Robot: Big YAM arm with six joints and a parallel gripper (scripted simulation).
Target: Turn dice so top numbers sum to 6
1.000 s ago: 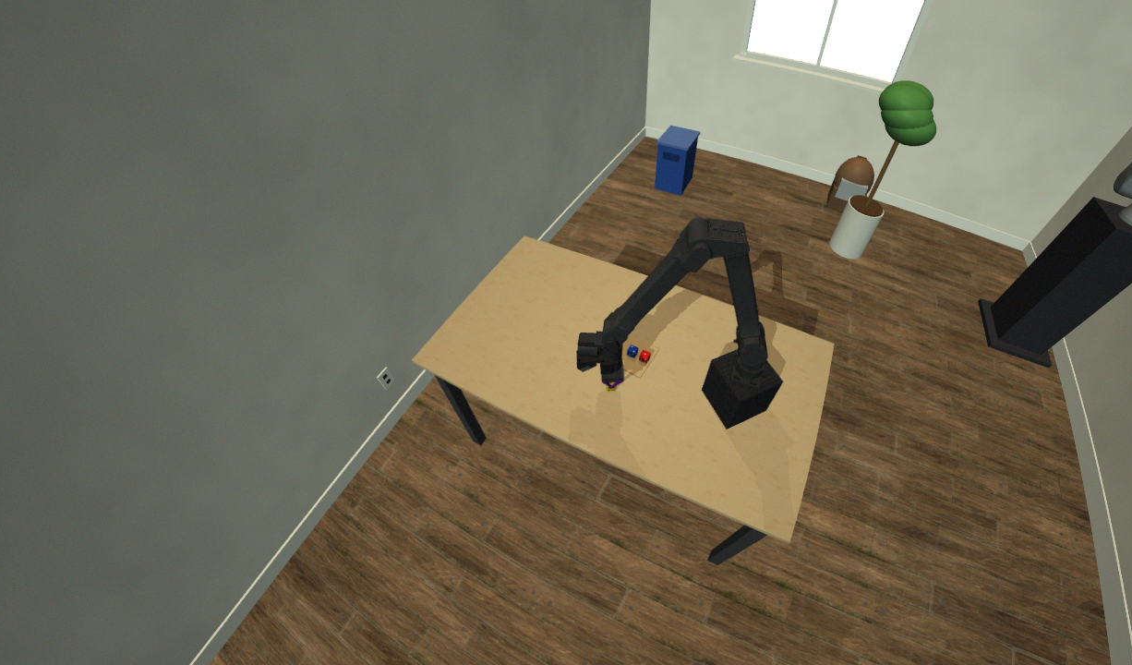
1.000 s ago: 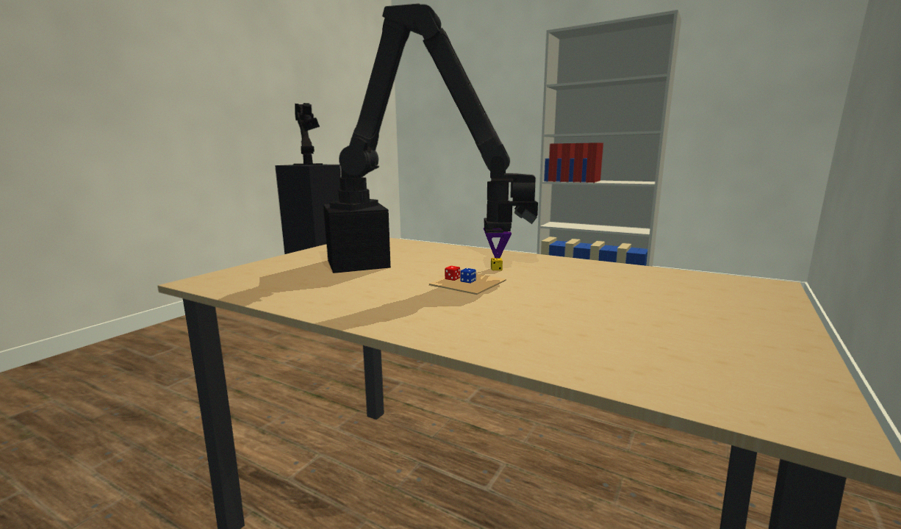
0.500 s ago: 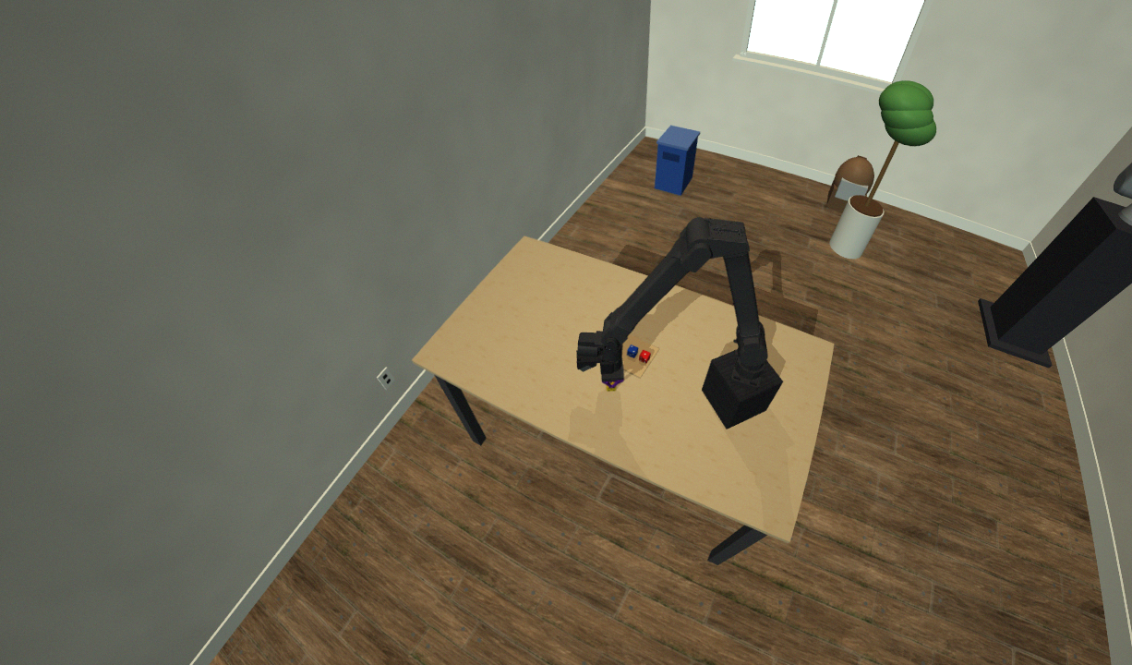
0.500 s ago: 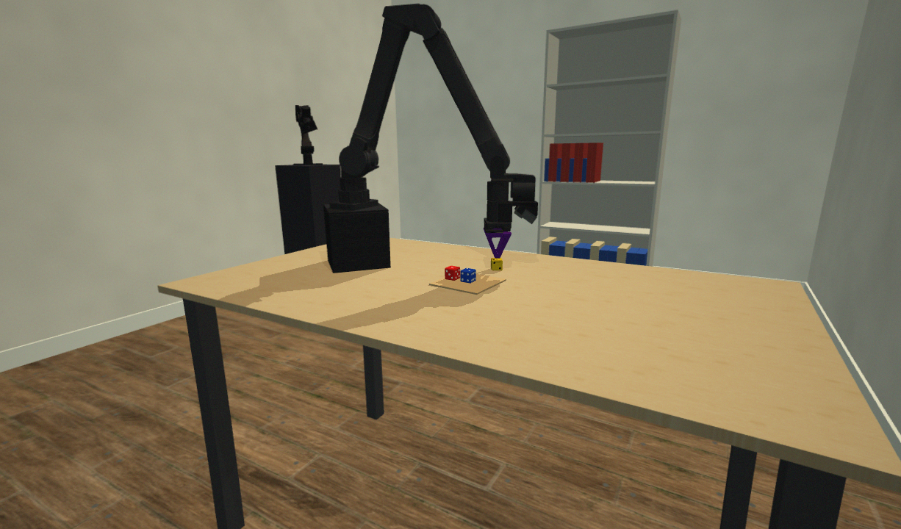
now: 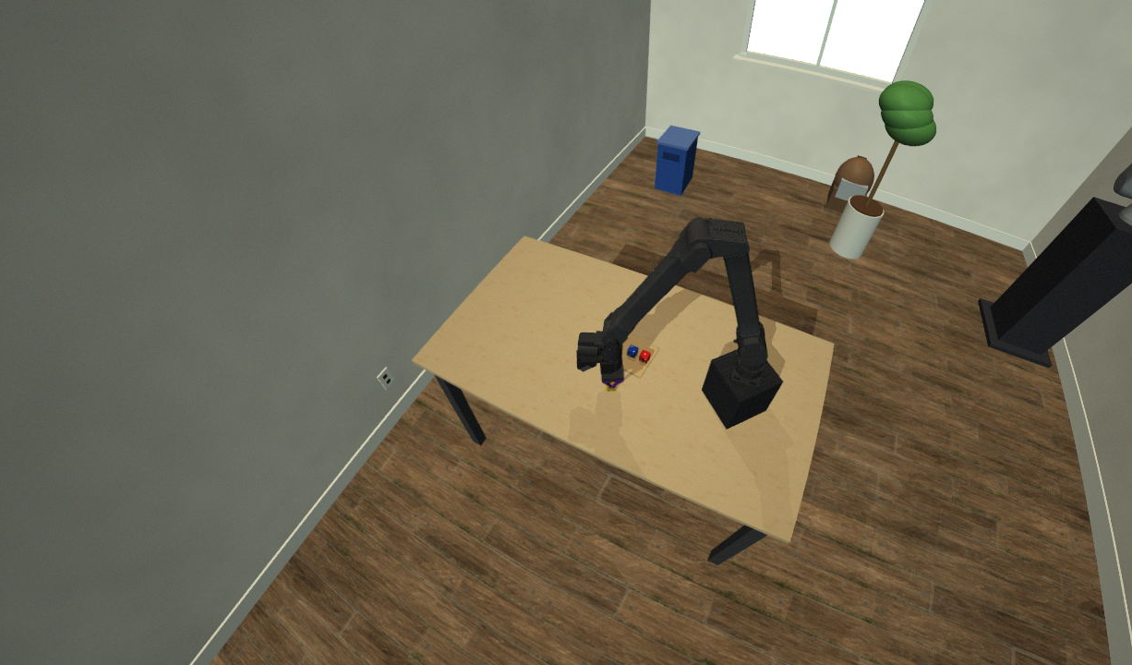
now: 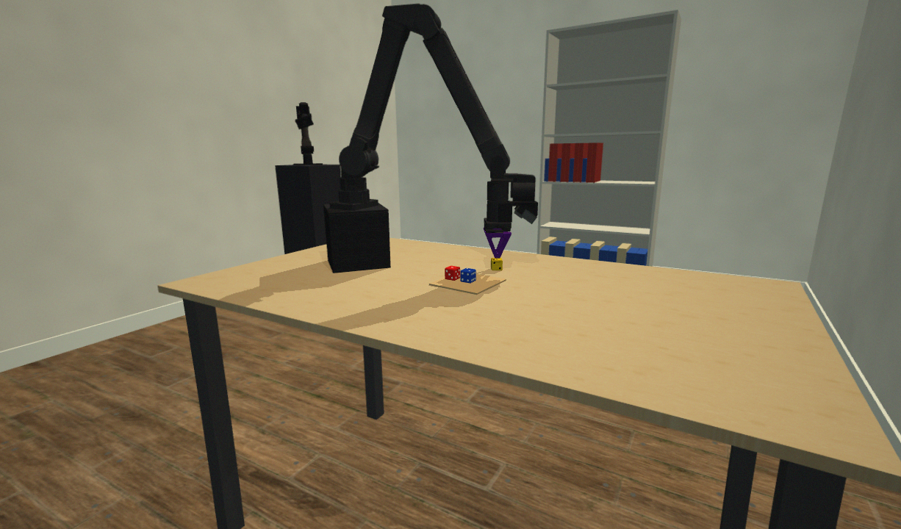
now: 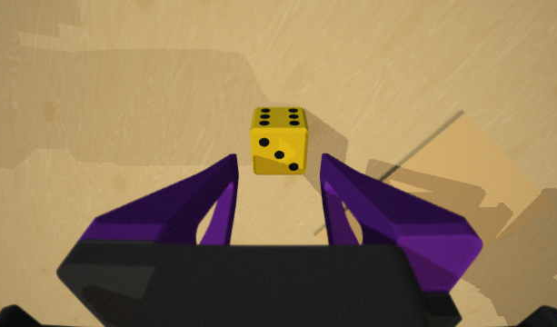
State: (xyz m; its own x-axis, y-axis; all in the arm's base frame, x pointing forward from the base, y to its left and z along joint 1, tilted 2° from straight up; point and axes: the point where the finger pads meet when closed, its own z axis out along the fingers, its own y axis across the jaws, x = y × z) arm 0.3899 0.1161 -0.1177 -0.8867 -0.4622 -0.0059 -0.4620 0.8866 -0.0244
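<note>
The yellow die lies 3 cm below my hand. Round my hand: blue die (15 cm to the right, 3 cm below, 2 cm behind); then red die (15 cm to the right, 6 cm behind, 3 cm below); then tan mat (15 cm to the right, 4 cm below, 2 cm behind).
</note>
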